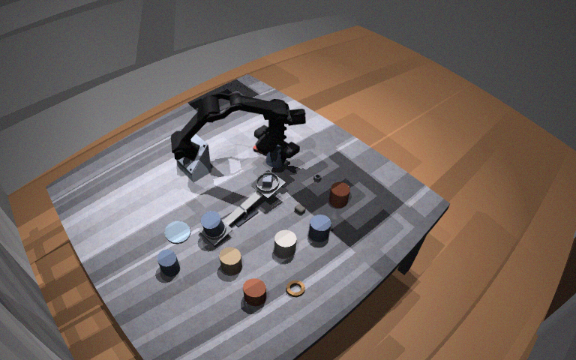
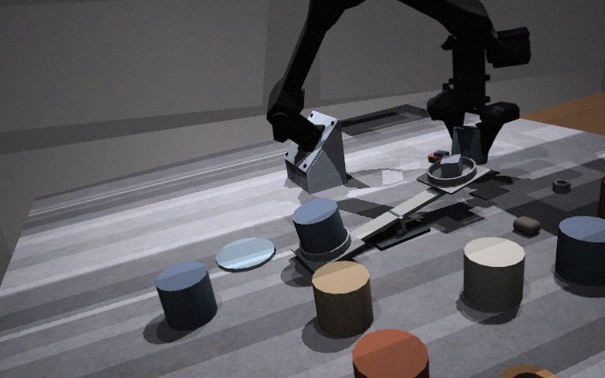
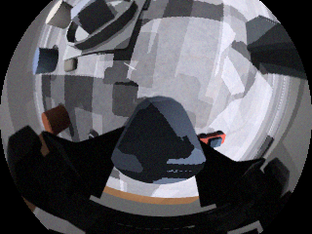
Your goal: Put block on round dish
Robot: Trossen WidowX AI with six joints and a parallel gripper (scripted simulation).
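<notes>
My gripper tip is now 7 cm short of the grey block, 13 cm to the left of it and 2 cm below it. Also, from my gripper tip: red toy car 12 cm behind, 5 cm to the left, 5 cm below; then dark lump 20 cm ahead, 11 cm to the right, 5 cm below; then small nut 15 cm ahead, 6 cm to the left, 6 cm below.
</notes>
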